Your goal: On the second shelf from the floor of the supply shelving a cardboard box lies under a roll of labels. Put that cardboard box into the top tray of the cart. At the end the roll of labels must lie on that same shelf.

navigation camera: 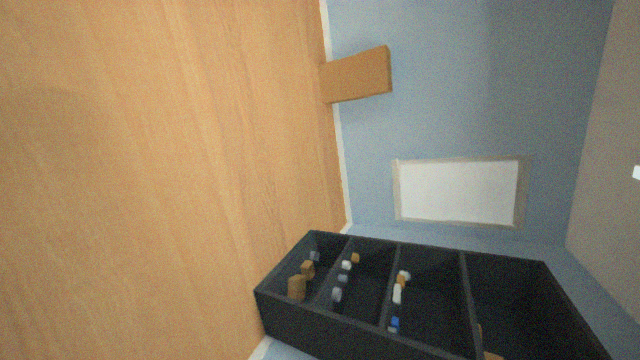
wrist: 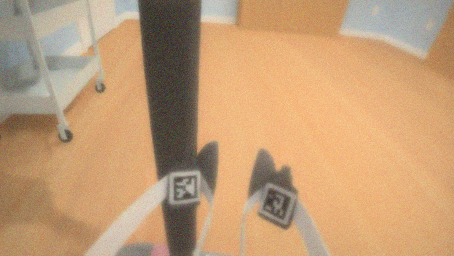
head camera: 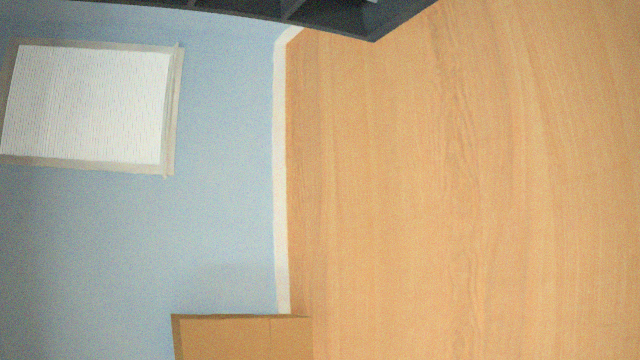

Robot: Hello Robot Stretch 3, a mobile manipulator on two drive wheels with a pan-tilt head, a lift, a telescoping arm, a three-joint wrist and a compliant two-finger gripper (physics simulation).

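Places are measured from the robot's base along level axes (x ahead, y left, z up), in metres.
Pixels of known places: gripper, fingertip midpoint: [wrist: 236, 163].
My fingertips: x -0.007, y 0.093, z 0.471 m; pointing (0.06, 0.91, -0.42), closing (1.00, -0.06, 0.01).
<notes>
Behind a point stands the place of what it marks.
The dark supply shelving [navigation camera: 300, 324] @[y -1.093, x 1.150, z 0.412 m] [head camera: 391, 22] @[y -0.775, x 1.775, z 0.053 m] shows sideways in the navigation camera, with part of it at the top edge of the head camera. On its second shelf from the floor stand a tan round item [navigation camera: 355, 258] @[y -0.911, x 1.890, z 0.574 m], a white roll-like item [navigation camera: 346, 265] @[y -0.863, x 1.644, z 0.578 m] and two grey items [navigation camera: 342, 278] @[y -0.933, x 1.554, z 0.574 m] [navigation camera: 337, 294] @[y -0.994, x 1.427, z 0.581 m]. I cannot tell which is the roll of labels, and I make out no cardboard box there. My gripper [wrist: 236, 163] @[y 0.093, x -0.007, z 0.471 m] is open and empty, away from the shelving. The cart [wrist: 51, 90] @[y 0.568, x -0.630, z 0.230 m] shows partly at the wrist view's left; its top tray's inside is not visible.
Two cardboard boxes [navigation camera: 297, 287] @[y -1.058, x 1.456, z 0.176 m] [navigation camera: 307, 270] @[y -1.008, x 1.662, z 0.157 m] and a grey item [navigation camera: 314, 256] @[y -0.958, x 1.858, z 0.126 m] stand on the bottom shelf. A wooden panel [head camera: 245, 340] @[y 0.911, x 2.447, z 0.424 m] [navigation camera: 356, 75] @[y 1.006, x 2.427, z 0.474 m] stands at the blue wall near a window [head camera: 90, 102] @[y -0.410, x 3.029, z 1.388 m] [navigation camera: 457, 192] @[y -0.411, x 3.029, z 1.495 m]. A dark post [wrist: 172, 75] rises beside my gripper.
</notes>
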